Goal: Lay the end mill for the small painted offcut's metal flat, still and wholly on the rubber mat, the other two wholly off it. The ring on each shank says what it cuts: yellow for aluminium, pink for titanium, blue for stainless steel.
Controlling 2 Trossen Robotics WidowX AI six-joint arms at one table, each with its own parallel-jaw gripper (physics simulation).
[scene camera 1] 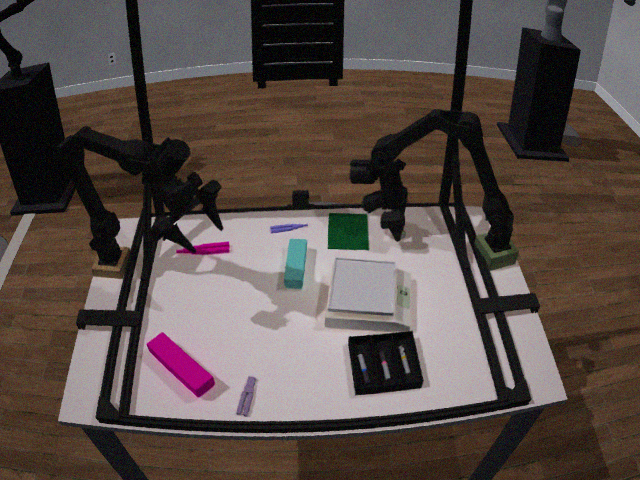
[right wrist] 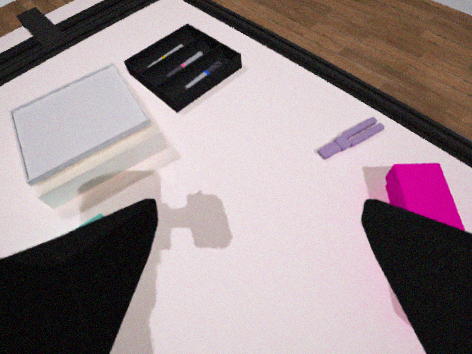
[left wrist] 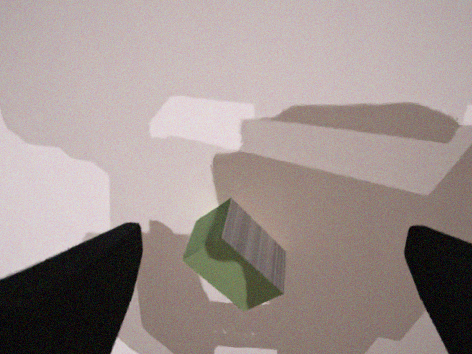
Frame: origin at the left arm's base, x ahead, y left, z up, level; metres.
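Where they show: left gripper, fingertip midpoint: [scene camera 1: 398,232] [left wrist: 276,240]; right gripper, fingertip midpoint: [scene camera 1: 208,240] [right wrist: 260,210]; left arm's base at its link origin: [scene camera 1: 497,243]; right arm's base at its link origin: [scene camera 1: 110,257].
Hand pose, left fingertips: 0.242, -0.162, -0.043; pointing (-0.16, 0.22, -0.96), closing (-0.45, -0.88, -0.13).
Note:
Each offset is from my left fingertips to the top centre of the thing, as dx, dy, dz. "spot": to the spot under its first point. Level surfaces: height alone.
The small offcut {+0.000, +0.012, +0.011} [left wrist: 235,255] has green painted sides and a bare grey streaked face; it sits on the table below and between the left fingers. It does not show in scene camera 1. The black tray {+0.195, +0.416, +0.022} [scene camera 1: 387,388] [right wrist: 178,104] holds three end mills in separate compartments: blue-ringed {+0.244, +0.415, +0.008} [scene camera 1: 363,367] [right wrist: 203,77], pink-ringed {+0.196, +0.420, +0.008} [scene camera 1: 384,364] [right wrist: 183,66] and yellow-ringed {+0.148, +0.420, +0.008} [scene camera 1: 404,359] [right wrist: 165,56]. The green rubber mat {dz -0.003} [scene camera 1: 347,231] is bare. My left gripper [scene camera 1: 397,236] [left wrist: 276,240] is open and empty, right of the mat. My right gripper [scene camera 1: 207,240] [right wrist: 260,210] is open and empty at the picture's left.
A grey-topped scale {spot: +0.186, +0.216, +0.056} [scene camera 1: 362,286] [right wrist: 80,122] stands between mat and tray. A teal block {+0.306, +0.055, +0.029} [scene camera 1: 296,258] [right wrist: 93,220] is left of it. A magenta block {+0.648, +0.318, +0.037} [scene camera 1: 180,364] [right wrist: 425,192], a purple peg {+0.511, +0.420, +0.004} [scene camera 1: 247,395] [right wrist: 350,139], a blue peg {+0.286, -0.105, +0.002} [scene camera 1: 286,227] and a magenta peg {+0.538, -0.077, +0.006} [scene camera 1: 214,248] lie around.

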